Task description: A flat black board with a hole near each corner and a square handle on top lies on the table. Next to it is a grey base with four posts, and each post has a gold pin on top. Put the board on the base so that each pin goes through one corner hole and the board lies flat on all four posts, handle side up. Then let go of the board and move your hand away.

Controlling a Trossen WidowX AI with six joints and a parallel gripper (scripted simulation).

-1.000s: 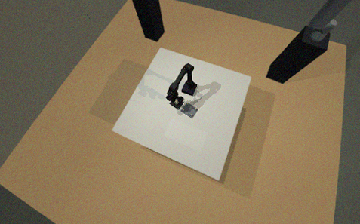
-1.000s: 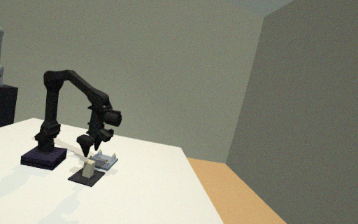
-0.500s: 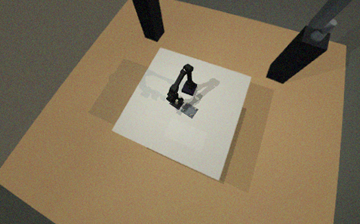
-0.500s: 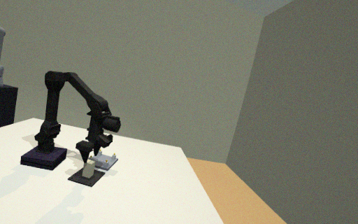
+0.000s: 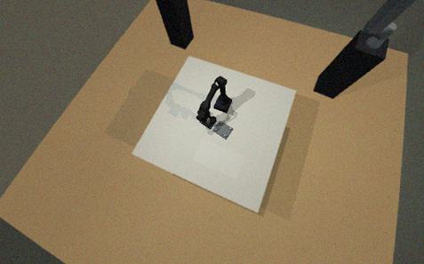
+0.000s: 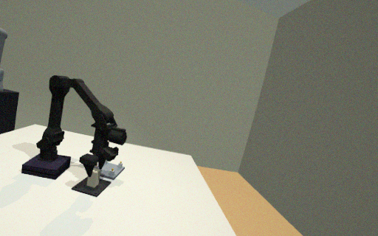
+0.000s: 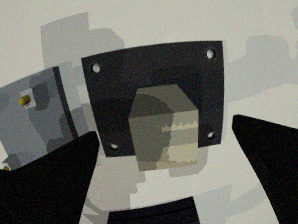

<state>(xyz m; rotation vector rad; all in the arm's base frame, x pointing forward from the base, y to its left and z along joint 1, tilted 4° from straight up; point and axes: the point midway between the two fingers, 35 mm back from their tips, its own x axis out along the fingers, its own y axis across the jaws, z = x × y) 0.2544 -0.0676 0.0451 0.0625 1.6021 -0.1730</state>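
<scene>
My gripper tip is now 40 mm above the flat black board. Round my gripper tip: grey base 180 mm to the left, 60 mm below, 10 mm ahead.
</scene>
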